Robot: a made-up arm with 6 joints. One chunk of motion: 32 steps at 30 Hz.
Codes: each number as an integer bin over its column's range. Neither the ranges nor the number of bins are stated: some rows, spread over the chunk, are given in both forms.
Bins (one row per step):
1: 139 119 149 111 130 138
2: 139 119 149 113 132 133
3: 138 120 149 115 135 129
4: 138 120 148 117 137 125
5: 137 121 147 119 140 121
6: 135 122 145 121 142 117
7: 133 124 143 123 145 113
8: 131 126 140 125 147 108
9: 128 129 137 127 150 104
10: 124 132 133 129 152 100
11: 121 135 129 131 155 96
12: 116 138 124 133 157 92
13: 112 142 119 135 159 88
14: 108 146 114 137 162 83
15: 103 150 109 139 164 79
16: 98 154 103 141 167 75
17: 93 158 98 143 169 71
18: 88 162 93 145 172 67
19: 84 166 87 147 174 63
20: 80 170 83 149 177 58
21: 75 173 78 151 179 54
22: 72 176 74 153 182 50
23: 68 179 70 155 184 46
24: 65 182 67 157 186 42
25: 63 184 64 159 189 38
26: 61 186 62 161 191 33
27: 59 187 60 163 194 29
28: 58 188 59 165 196 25
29: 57 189 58 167 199 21
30: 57 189 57 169 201 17
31: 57 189 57 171 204 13
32: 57 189 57 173 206 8
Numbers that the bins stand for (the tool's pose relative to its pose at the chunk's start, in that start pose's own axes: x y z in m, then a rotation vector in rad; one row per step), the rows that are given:
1: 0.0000 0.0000 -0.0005 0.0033 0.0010 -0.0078
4: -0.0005 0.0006 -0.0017 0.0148 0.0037 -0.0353
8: -0.0035 0.0041 -0.0108 0.0302 0.0076 -0.0713
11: -0.0078 0.0094 -0.0233 0.0417 0.0108 -0.0967
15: -0.0156 0.0182 -0.0460 0.0571 0.0143 -0.1327
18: -0.0220 0.0253 -0.0642 0.0686 0.0175 -0.1581
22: -0.0289 0.0335 -0.0858 0.0840 0.0214 -0.1941
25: -0.0328 0.0382 -0.0972 0.0955 0.0241 -0.2195
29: -0.0354 0.0412 -0.1040 0.1109 0.0280 -0.2555
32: -0.0354 0.0412 -0.1052 0.1224 0.0308 -0.2831
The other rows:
2: 0.0000 0.0000 -0.0005 0.0071 0.0018 -0.0184
3: -0.0005 0.0006 -0.0005 0.0110 0.0029 -0.0268
5: -0.0009 0.0012 -0.0028 0.0187 0.0049 -0.0438
6: -0.0018 0.0018 -0.0051 0.0225 0.0057 -0.0522
7: -0.0026 0.0029 -0.0074 0.0264 0.0069 -0.0607
9: -0.0048 0.0059 -0.0142 0.0340 0.0088 -0.0798
10: -0.0065 0.0076 -0.0187 0.0379 0.0096 -0.0882
12: -0.0100 0.0112 -0.0290 0.0456 0.0116 -0.1052
13: -0.0117 0.0135 -0.0347 0.0494 0.0124 -0.1136
14: -0.0134 0.0159 -0.0404 0.0533 0.0135 -0.1242
16: -0.0177 0.0206 -0.0529 0.0609 0.0155 -0.1412
17: -0.0199 0.0229 -0.0585 0.0648 0.0163 -0.1496
19: -0.0238 0.0276 -0.0711 0.0725 0.0182 -0.1666
20: -0.0255 0.0300 -0.0756 0.0763 0.0194 -0.1772
21: -0.0276 0.0318 -0.0813 0.0802 0.0202 -0.1856
23: -0.0307 0.0353 -0.0904 0.0878 0.0222 -0.2026
24: -0.0320 0.0371 -0.0938 0.0917 0.0229 -0.2111
26: -0.0337 0.0394 -0.0995 0.0994 0.0249 -0.2301
27: -0.0345 0.0400 -0.1018 0.1032 0.0261 -0.2386
28: -0.0350 0.0406 -0.1029 0.1071 0.0269 -0.2471
30: -0.0354 0.0412 -0.1052 0.1147 0.0288 -0.2640
31: -0.0354 0.0412 -0.1052 0.1186 0.0300 -0.2725

